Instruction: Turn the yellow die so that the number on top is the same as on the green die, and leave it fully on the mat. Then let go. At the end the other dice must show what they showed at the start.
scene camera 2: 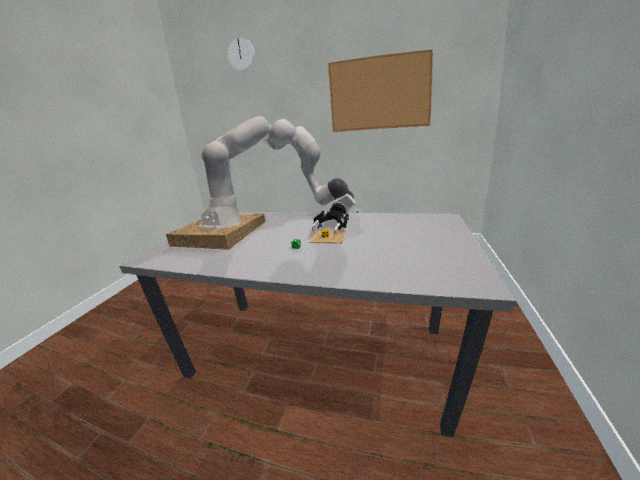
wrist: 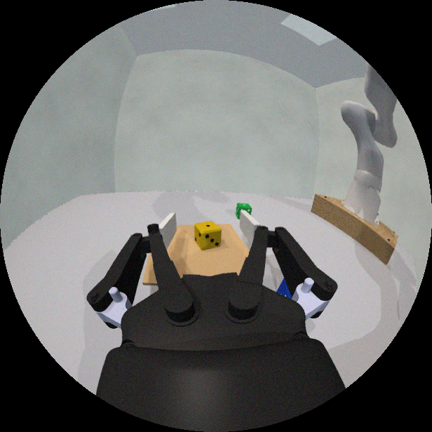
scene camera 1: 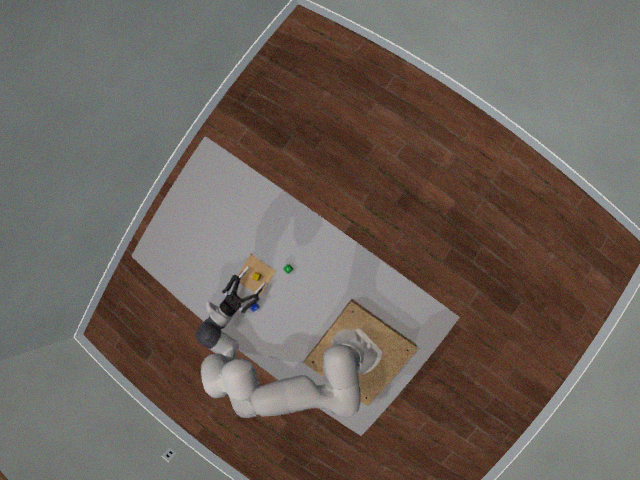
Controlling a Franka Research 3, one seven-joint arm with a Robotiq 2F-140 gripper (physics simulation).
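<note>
The yellow die [scene camera 1: 256, 276] [scene camera 2: 325, 233] [wrist: 207, 236] rests flat on the tan mat [scene camera 1: 264, 269] [scene camera 2: 337, 238] [wrist: 200, 262], within its edges. In the wrist view its top shows one pip and the face towards the camera shows three in a diagonal. The green die [scene camera 1: 287, 268] [scene camera 2: 295, 243] [wrist: 243, 210] lies on the table beside the mat; its top number is too small to read surely. My gripper [scene camera 1: 254, 275] [scene camera 2: 325, 227] [wrist: 207, 220] is open, its fingertips apart on either side of the yellow die, not touching it.
The blue die [scene camera 1: 254, 307] [scene camera 2: 319, 225] [wrist: 284, 290] lies on the table close to the gripper's right side in the wrist view, partly hidden there. The arm's wooden base block [scene camera 1: 395, 341] [scene camera 2: 199, 240] [wrist: 350, 227] stands on the table, beyond the green die.
</note>
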